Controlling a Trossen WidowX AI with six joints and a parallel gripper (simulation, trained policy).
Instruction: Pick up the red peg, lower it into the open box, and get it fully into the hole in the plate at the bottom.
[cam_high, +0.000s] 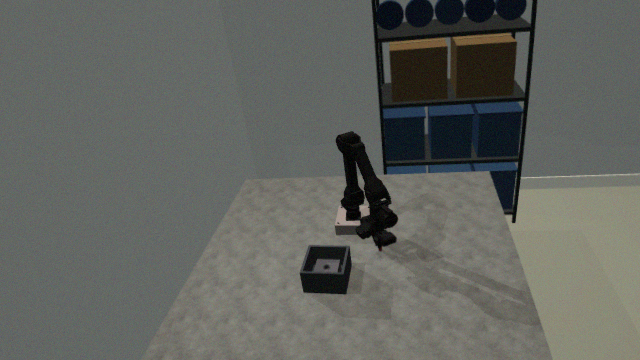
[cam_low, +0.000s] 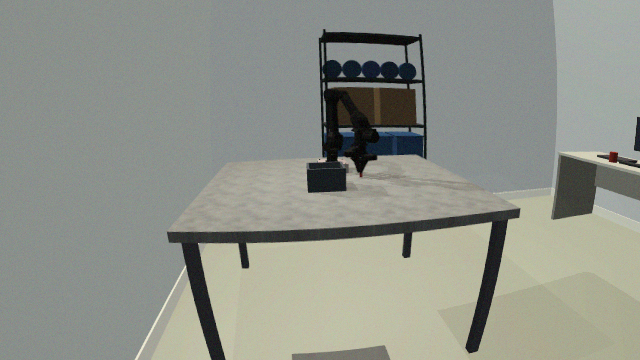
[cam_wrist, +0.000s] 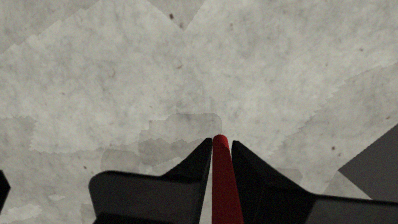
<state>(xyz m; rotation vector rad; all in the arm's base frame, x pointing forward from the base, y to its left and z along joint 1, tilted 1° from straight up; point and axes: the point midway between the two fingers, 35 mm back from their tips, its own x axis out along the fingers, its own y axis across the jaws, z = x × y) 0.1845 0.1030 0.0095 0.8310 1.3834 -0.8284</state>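
The red peg lies 10 mm to the left of my gripper tip and 20 mm above it. Round my gripper tip: dark box (150 mm ahead, 190 mm to the right); grey plate (150 mm ahead, 190 mm to the right, 20 mm above).
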